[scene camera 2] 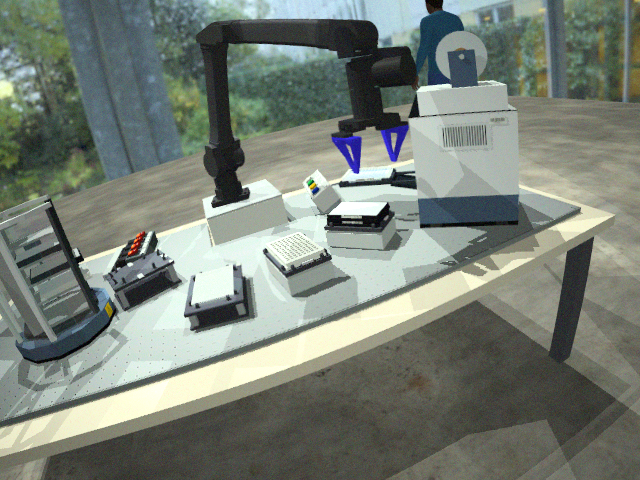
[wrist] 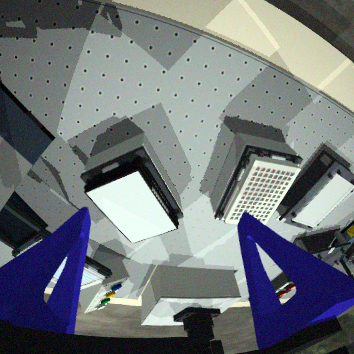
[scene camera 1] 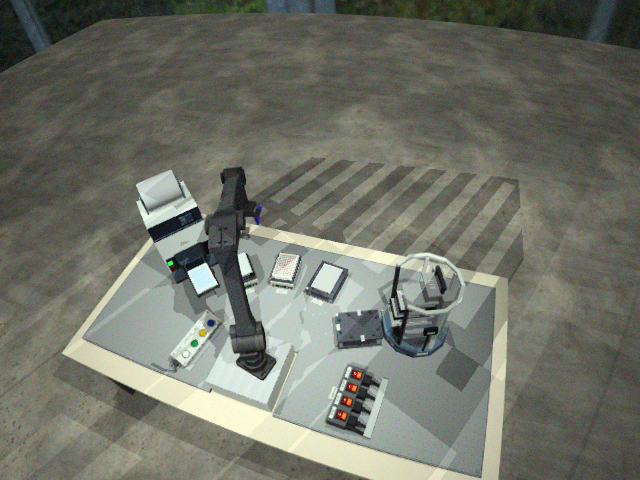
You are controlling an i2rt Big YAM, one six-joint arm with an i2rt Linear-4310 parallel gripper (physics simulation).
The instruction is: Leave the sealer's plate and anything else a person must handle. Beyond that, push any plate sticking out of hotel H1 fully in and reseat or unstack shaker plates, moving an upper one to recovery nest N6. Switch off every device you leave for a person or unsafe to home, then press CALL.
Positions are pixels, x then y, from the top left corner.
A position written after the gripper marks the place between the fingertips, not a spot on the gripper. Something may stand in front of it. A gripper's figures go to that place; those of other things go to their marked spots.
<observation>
The gripper [scene camera 2: 376,167]: 0.72 m from the lens. A plate hotel [scene camera 2: 56,312]: 0.84 m from the lens. A button box [scene camera 2: 322,197] is 1.10 m from the lens. The marked spots on the plate hotel and the button box are 0.77 m apart.
</observation>
